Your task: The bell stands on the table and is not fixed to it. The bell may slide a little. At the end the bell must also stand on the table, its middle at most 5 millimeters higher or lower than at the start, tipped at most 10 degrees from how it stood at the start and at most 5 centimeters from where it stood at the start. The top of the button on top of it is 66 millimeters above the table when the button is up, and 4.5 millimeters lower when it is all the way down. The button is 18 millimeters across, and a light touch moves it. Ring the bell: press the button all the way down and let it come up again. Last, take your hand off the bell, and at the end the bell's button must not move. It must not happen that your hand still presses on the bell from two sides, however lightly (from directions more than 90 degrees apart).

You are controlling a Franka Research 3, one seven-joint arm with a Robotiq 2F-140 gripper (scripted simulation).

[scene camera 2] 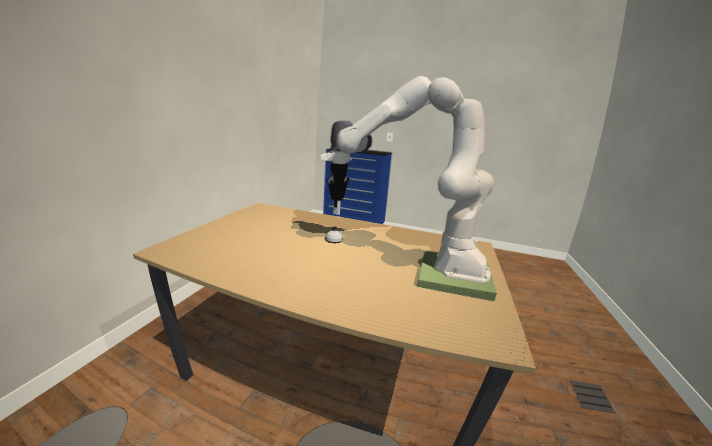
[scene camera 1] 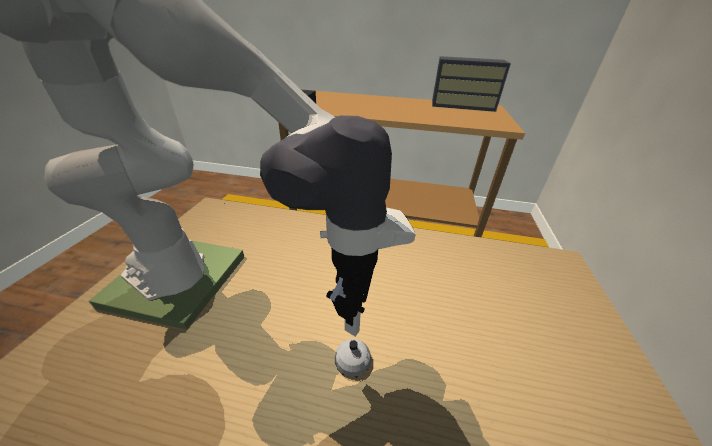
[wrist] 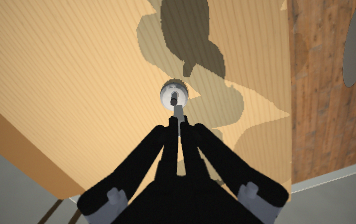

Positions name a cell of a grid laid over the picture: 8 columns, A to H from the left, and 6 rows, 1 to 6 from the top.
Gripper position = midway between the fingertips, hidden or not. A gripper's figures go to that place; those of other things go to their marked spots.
Scene:
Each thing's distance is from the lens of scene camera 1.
my gripper (scene camera 1: D5): 62 cm
bell (scene camera 1: D5): 69 cm

